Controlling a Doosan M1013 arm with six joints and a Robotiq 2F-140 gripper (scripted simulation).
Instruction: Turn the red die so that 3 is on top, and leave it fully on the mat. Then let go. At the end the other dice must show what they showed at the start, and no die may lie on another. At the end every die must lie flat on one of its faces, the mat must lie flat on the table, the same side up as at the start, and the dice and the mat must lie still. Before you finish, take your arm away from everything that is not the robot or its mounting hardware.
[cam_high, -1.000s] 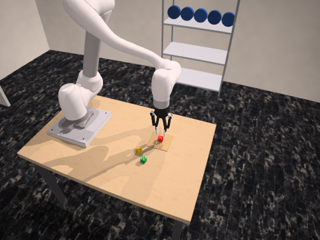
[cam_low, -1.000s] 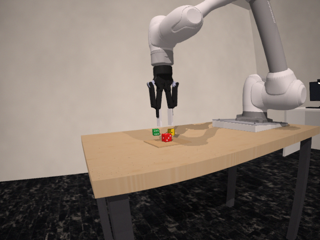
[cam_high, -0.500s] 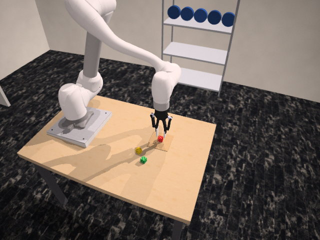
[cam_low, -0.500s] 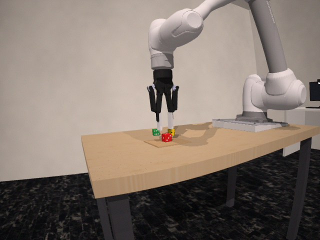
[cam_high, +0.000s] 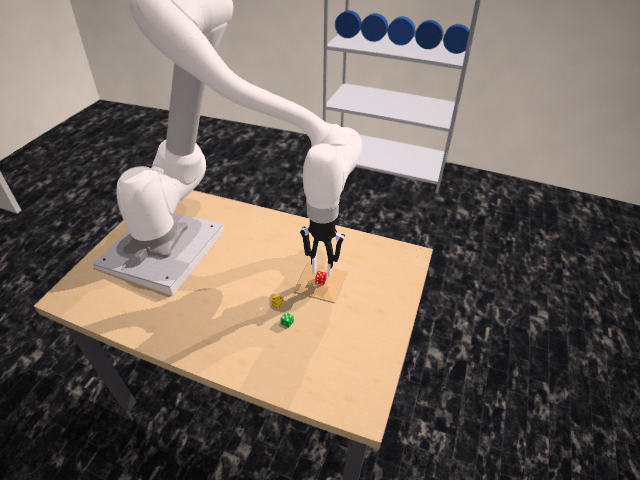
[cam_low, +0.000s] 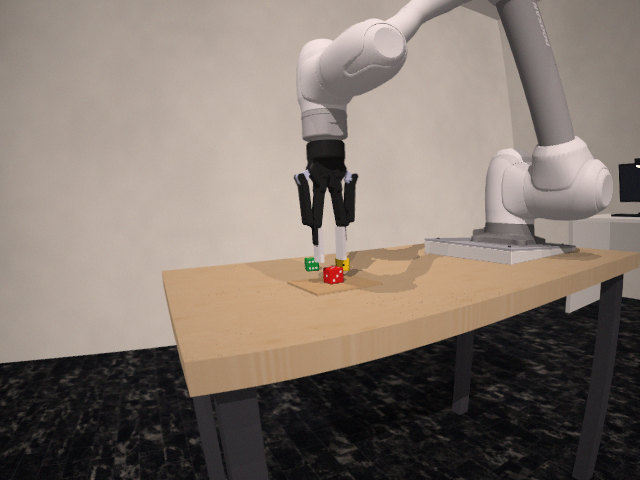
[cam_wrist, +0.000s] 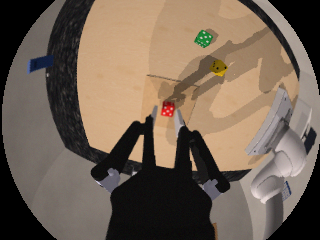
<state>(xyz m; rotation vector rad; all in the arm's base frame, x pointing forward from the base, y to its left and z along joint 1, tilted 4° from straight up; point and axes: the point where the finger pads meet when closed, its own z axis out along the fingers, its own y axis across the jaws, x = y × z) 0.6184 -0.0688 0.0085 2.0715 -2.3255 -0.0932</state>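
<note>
Now: the red die 6 cm below my hand. The rest, counted from my hand: mat: 8 cm below; green die: 7 cm behind, 18 cm to the right, 6 cm below; yellow die: 12 cm behind, 12 cm to the right, 6 cm below.
</note>
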